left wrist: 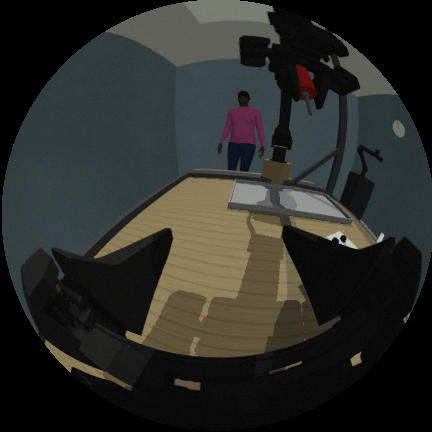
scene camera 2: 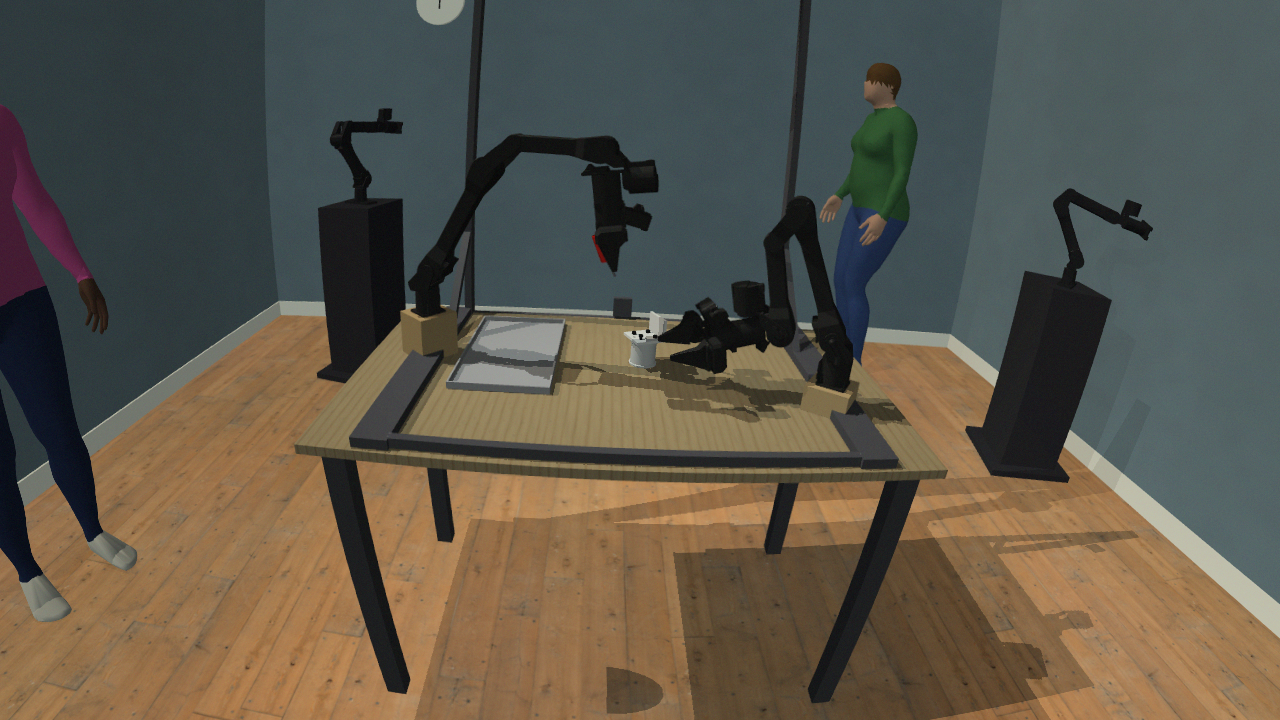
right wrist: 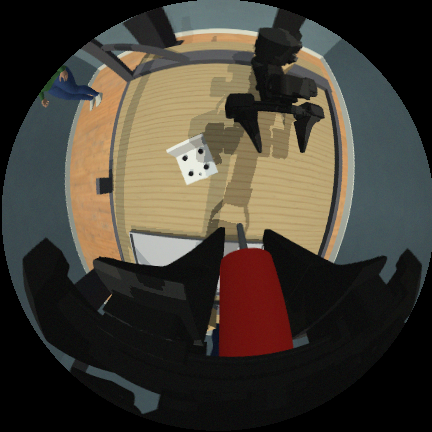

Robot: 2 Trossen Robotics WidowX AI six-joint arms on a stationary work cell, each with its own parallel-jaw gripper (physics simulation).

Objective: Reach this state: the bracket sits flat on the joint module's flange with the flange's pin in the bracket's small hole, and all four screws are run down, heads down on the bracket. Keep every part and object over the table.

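Pixels of known places: left gripper, fingertip midpoint: [left wrist: 227, 232] [scene camera 2: 663, 348] [right wrist: 282, 151]; right gripper, fingertip midpoint: [left wrist: 308, 104] [scene camera 2: 614, 269] [right wrist: 243, 233]; left arm's base, link origin: [scene camera 2: 832, 383]; right arm's base, link origin: [left wrist: 277, 160] [scene camera 2: 428, 311].
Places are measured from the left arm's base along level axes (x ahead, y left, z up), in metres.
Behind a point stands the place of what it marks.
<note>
The white bracket [scene camera 2: 657, 322] {x 0.415, y 0.037, z 0.040 m} [left wrist: 338, 234] {x 0.467, y 0.073, z 0.010 m} [right wrist: 195, 162] {x 0.432, y 0.061, z 0.010 m} lies with its plate on the white, round joint module [scene camera 2: 642, 354] {x 0.419, y 0.086, z -0.023 m}, its flap standing up. Several dark screw heads [right wrist: 185, 158] {x 0.438, y 0.040, z 0.016 m} show on the plate; how deep they sit I cannot tell. A small round spot shows near the plate's edge in the right wrist view; pin seating is unclear. My right gripper [scene camera 2: 613, 261] {x 0.453, y 0.166, z 0.179 m} [left wrist: 308, 104] {x 0.453, y 0.166, z 0.179 m} [right wrist: 243, 233] {x 0.453, y 0.166, z 0.179 m} is shut on the red screwdriver [scene camera 2: 599, 248] {x 0.472, y 0.196, z 0.226 m} [left wrist: 306, 82] {x 0.452, y 0.168, z 0.214 m} [right wrist: 252, 300] {x 0.462, y 0.168, z 0.234 m}, high above the table, bit downward. My left gripper [scene camera 2: 665, 348] {x 0.316, y 0.179, z 0.047 m} [left wrist: 227, 232] {x 0.316, y 0.179, z 0.047 m} [right wrist: 282, 151] {x 0.316, y 0.179, z 0.047 m} is open and empty, low beside the module.
A grey, shallow tray [scene camera 2: 501, 387] {x 0.568, y 0.382, z -0.045 m} [left wrist: 290, 211] {x 0.584, y 0.183, z -0.046 m} lies on the table [scene camera 2: 537, 420] {x 0.434, y 0.424, z -0.056 m}, left of the module in the scene view. Dark rails [scene camera 2: 626, 451] {x 0.227, y 0.438, z -0.036 m} run along the table's edges. A small dark block [scene camera 2: 622, 307] {x 0.639, y -0.161, z -0.022 m} [right wrist: 104, 185] {x 0.640, y -0.162, z -0.019 m} shows at the far edge. Two people stand beyond the table.
</note>
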